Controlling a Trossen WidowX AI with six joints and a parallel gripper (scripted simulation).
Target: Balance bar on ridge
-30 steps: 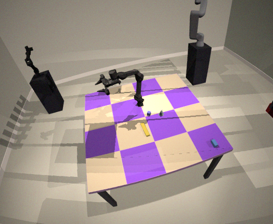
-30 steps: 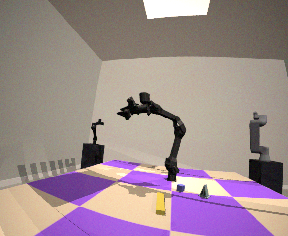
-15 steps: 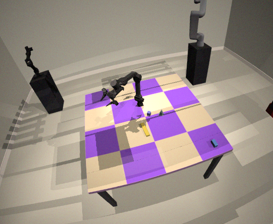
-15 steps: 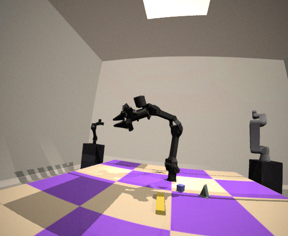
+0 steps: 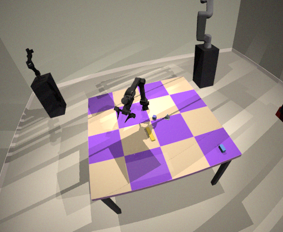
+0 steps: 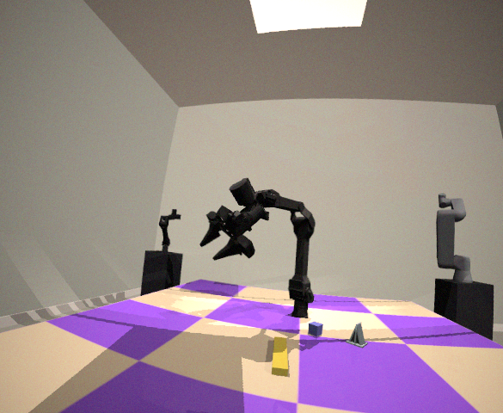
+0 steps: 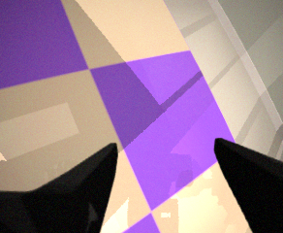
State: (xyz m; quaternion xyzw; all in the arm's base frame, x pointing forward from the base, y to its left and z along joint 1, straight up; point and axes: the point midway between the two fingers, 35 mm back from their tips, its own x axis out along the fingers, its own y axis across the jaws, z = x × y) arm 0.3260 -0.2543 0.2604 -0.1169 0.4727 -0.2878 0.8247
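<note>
Now: the yellow bar 230 mm to the left of my gripper tip, 230 mm below it and 30 mm ahead of it. Also, from my gripper tip: light blue block (770 mm to the left, 400 mm ahead, 220 mm below); dark blue cube (320 mm to the left, 220 mm below, 160 mm behind).
</note>
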